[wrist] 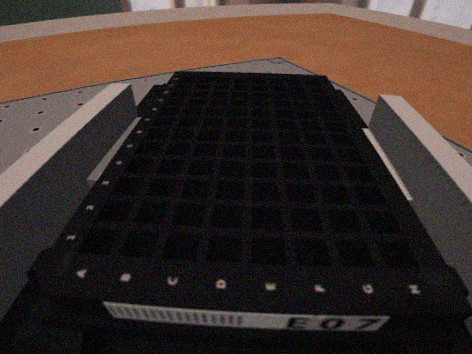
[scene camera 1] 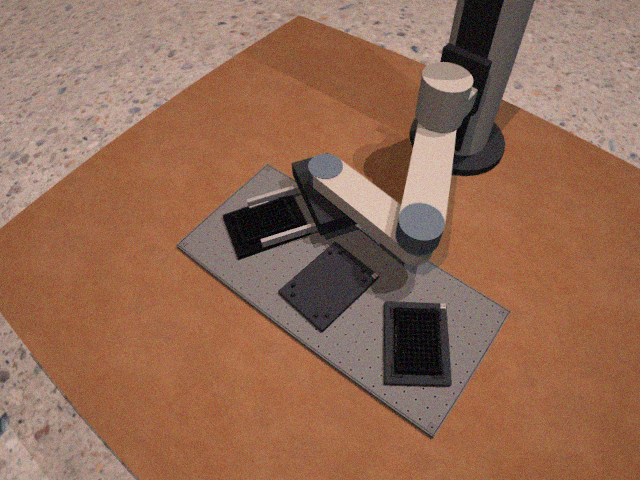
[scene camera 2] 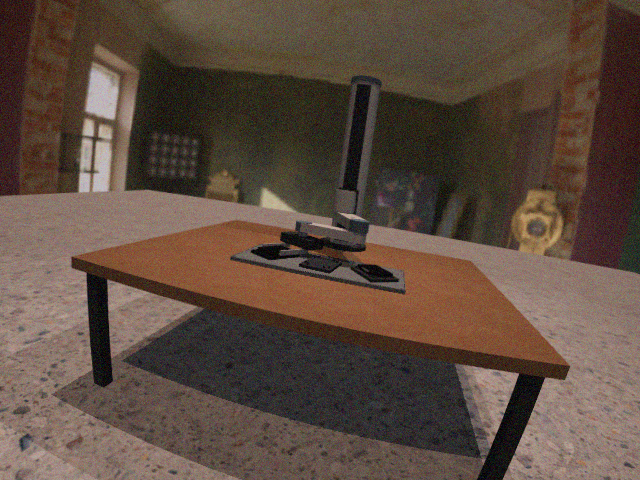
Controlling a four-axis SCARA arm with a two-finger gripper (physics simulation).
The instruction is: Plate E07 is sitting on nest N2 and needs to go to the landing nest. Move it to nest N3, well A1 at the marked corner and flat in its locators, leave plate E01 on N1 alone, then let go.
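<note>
Plate E07 point(scene camera 1: 266, 221) point(scene camera 2: 268, 251) point(wrist: 240, 185), black with a white E07 label in the wrist view, lies flat at nest N2 at the far left of the grey board; the nest is mostly hidden under it. My gripper point(scene camera 1: 256, 222) point(wrist: 251, 109) is shut on plate E07, its pale fingers along the two long sides and the pads against them. Nest N3 point(scene camera 1: 328, 286) point(scene camera 2: 320, 264) is a bare dark plate in the middle, with small locators and a pale marked corner at its right. Plate E01 point(scene camera 1: 417, 341) point(scene camera 2: 374, 271) sits in nest N1 point(scene camera 1: 417, 381) at the right.
The perforated grey board point(scene camera 1: 356, 356) point(scene camera 2: 305, 272) carries the three nests on the brown table point(scene camera 1: 155, 335) point(scene camera 2: 206, 279). The arm's column point(scene camera 1: 478, 129) point(scene camera 2: 361, 144) stands behind the board, and the forearm point(scene camera 1: 356, 198) reaches over its back edge, near nest N3.
</note>
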